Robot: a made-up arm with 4 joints.
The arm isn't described. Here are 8 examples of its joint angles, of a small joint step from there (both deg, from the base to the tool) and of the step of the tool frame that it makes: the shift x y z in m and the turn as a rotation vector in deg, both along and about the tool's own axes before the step.
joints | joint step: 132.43 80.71 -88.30 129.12 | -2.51 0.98 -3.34 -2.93
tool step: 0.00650 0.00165 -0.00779 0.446 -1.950 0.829
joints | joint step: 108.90 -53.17 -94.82 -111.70 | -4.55 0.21 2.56 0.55
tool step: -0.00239 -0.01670 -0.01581 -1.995 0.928 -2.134
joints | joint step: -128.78 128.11 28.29 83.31 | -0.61 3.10 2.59 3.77
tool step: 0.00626 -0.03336 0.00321 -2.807 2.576 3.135
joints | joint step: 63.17 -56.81 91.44 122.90 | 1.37 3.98 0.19 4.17
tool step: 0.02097 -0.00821 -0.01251 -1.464 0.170 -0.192
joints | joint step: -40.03 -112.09 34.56 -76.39 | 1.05 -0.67 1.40 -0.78
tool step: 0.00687 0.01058 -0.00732 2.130 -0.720 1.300
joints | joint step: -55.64 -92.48 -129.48 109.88 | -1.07 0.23 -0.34 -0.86
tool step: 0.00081 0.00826 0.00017 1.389 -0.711 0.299
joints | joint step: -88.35 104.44 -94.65 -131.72 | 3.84 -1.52 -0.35 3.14
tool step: -0.00001 -0.02042 0.00452 -3.785 1.701 1.842
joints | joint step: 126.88 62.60 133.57 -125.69 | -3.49 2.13 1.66 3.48
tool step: -0.00448 0.01491 -0.01118 5.422 3.039 -0.520
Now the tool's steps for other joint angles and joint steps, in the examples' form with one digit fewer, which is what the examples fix.
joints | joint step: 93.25 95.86 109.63 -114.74 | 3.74 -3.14 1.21 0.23
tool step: -0.0054 0.0014 -0.0003 -2.63 3.27 0.30
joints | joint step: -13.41 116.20 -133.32 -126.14 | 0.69 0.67 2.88 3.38
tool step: -0.0142 0.0070 -0.0049 1.99 4.08 -1.10
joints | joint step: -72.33 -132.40 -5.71 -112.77 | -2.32 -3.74 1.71 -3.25
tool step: 0.0024 0.0205 -0.0158 1.64 -1.95 3.50
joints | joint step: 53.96 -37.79 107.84 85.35 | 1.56 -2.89 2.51 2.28
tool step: 0.0011 -0.0281 0.0376 -3.36 4.61 2.30
